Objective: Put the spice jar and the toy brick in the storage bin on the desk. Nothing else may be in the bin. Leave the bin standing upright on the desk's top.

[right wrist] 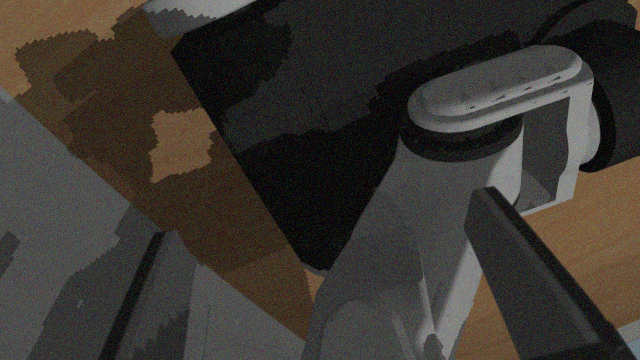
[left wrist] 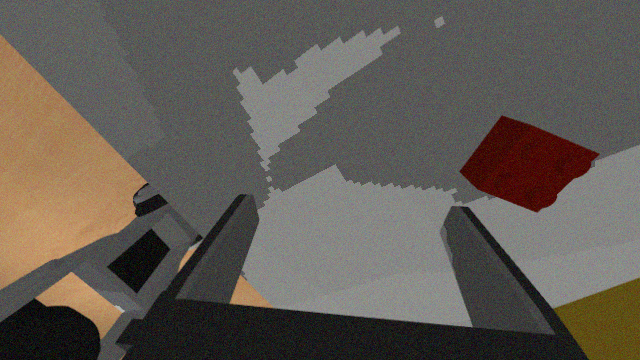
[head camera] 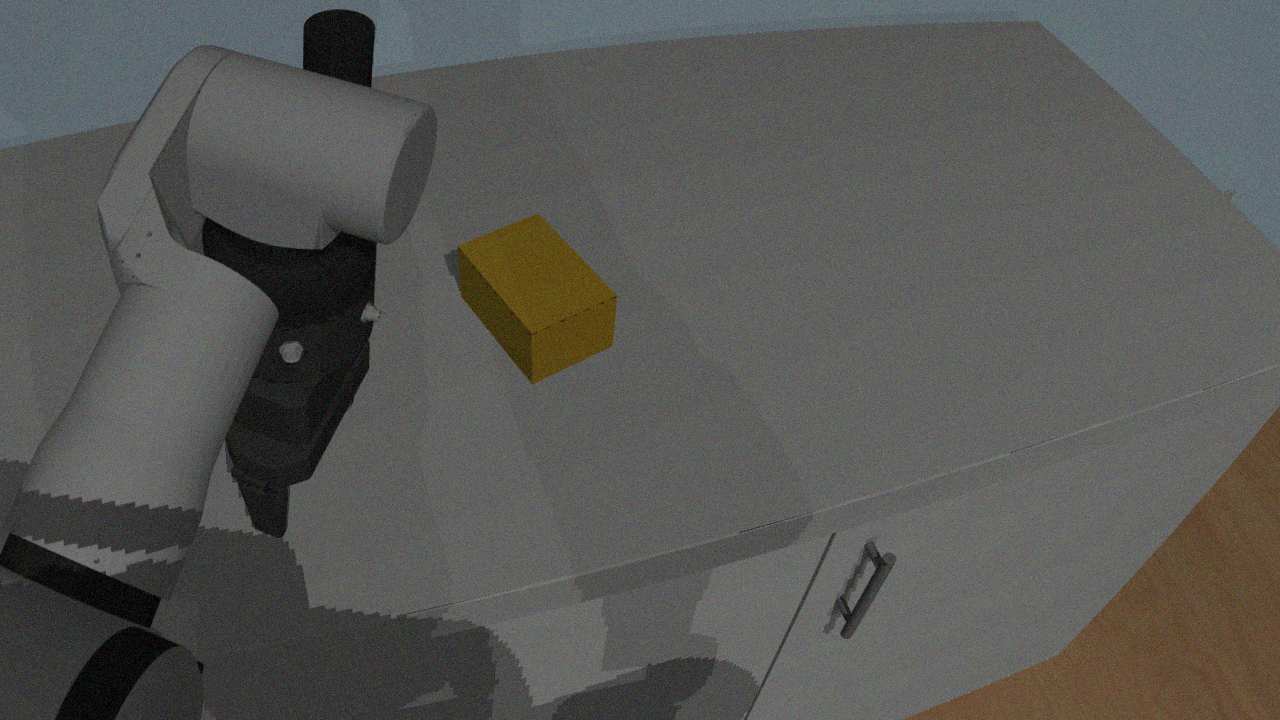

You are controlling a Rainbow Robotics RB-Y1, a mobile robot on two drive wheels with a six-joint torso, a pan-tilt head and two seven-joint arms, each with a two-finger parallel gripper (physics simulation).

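Frame: origin at the robot's base, x right, y ahead, z up, level; millimetres.
Where they show: left gripper, fingertip midpoint: [left wrist: 347, 213] [head camera: 305, 463]; right gripper, fingertip midpoint: [right wrist: 327, 229].
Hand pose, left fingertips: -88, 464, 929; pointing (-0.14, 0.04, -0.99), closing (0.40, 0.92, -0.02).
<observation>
Each offset is from my left fingertips to the top centre of the thing, as dx, dy, dz. "pt": to the spot under its first point. Level surfaces: height alone.
My left gripper [head camera: 268, 519] [left wrist: 347, 213] is open, above the desk @[dz -18] [head camera: 895, 223] [left wrist: 350, 245] near its front edge. A dark red piece with rounded bumps along one edge, which looks like the toy brick @[+5, +84, +6] [left wrist: 527, 165], lies on the desk beyond the right-hand finger in the left wrist view. A yellow box @[+168, +126, +34] [head camera: 537, 273] [left wrist: 607, 325] with a flat, closed top rests on the desk; whether it is the bin upside down, I cannot tell. My right gripper [right wrist: 327, 229] is open and empty, beside the desk and the robot's body. No spice jar shows.
My left arm [head camera: 161, 376] covers the left part of the desk in the head view. A door handle @[pt +415, -67, -174] [head camera: 868, 595] sticks out from the desk's front. The robot's dark base [right wrist: 300, 190] stands on the wooden floor @[dz -929] [head camera: 1199, 555] [left wrist: 50, 135] [right wrist: 580, 235].
</observation>
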